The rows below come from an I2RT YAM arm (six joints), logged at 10 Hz.
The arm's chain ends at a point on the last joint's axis. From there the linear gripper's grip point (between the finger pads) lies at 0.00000 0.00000 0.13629 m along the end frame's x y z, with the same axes.
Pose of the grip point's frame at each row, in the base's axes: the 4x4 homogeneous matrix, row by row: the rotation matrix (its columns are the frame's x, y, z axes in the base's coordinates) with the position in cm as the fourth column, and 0 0 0 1 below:
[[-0.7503 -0.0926 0.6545 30.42], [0.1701 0.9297 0.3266 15.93], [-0.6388 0.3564 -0.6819 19.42], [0 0 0 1]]
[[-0.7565 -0.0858 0.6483 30.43], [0.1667 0.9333 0.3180 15.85], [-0.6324 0.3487 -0.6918 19.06], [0 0 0 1]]
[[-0.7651 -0.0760 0.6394 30.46], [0.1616 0.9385 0.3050 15.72], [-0.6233 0.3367 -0.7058 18.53], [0 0 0 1]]
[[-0.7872 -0.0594 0.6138 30.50], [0.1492 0.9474 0.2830 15.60], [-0.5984 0.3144 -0.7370 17.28], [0 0 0 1]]
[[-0.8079 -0.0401 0.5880 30.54], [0.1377 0.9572 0.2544 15.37], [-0.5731 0.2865 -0.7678 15.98], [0 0 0 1]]
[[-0.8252 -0.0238 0.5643 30.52], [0.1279 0.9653 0.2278 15.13], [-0.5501 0.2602 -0.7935 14.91], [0 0 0 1]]
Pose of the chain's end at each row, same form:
[[-0.7503 -0.0926 0.6545 21.50], [0.1701 0.9297 0.3266 11.48], [-0.6388 0.3564 -0.6819 28.71], [0 0 0 1]]
[[-0.7565 -0.0858 0.6483 21.59], [0.1667 0.9333 0.3180 11.52], [-0.6324 0.3487 -0.6918 28.49], [0 0 0 1]]
[[-0.7651 -0.0760 0.6394 21.75], [0.1616 0.9385 0.3050 11.56], [-0.6233 0.3367 -0.7058 28.15], [0 0 0 1]]
[[-0.7872 -0.0594 0.6138 22.13], [0.1492 0.9474 0.2830 11.74], [-0.5984 0.3144 -0.7370 27.32], [0 0 0 1]]
[[-0.8079 -0.0401 0.5880 22.53], [0.1377 0.9572 0.2544 11.90], [-0.5731 0.2865 -0.7678 26.44], [0 0 0 1]]
[[-0.8252 -0.0238 0.5643 22.83], [0.1279 0.9653 0.2278 12.03], [-0.5501 0.2602 -0.7935 25.72], [0 0 0 1]]

